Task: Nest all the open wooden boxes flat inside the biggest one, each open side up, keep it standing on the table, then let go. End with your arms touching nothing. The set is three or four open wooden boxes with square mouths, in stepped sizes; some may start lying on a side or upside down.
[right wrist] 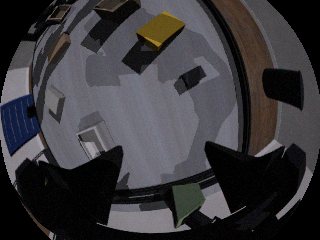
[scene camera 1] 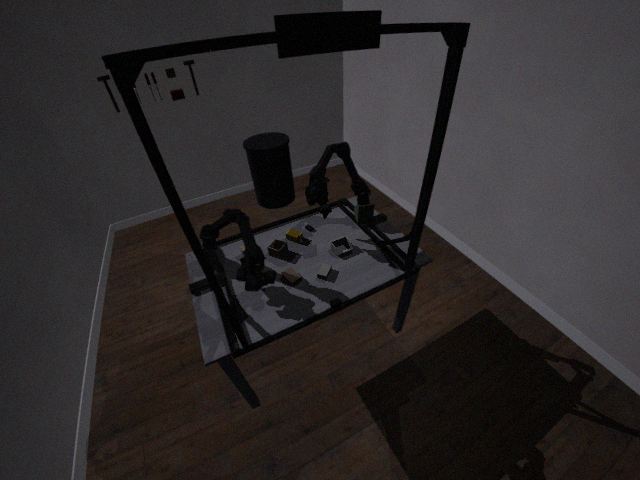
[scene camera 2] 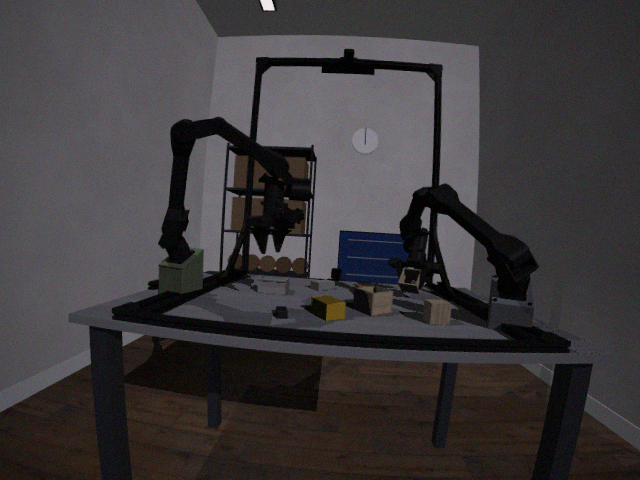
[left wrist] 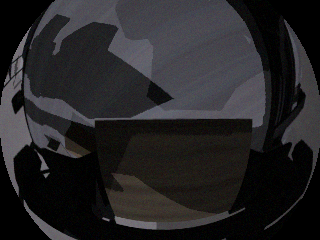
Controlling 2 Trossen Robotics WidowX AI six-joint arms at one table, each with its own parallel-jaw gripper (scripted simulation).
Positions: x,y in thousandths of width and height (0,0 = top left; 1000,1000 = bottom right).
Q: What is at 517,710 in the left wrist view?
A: A wooden box.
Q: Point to a yellow block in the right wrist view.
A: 492,140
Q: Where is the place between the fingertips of my right gripper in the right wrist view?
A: At 514,619
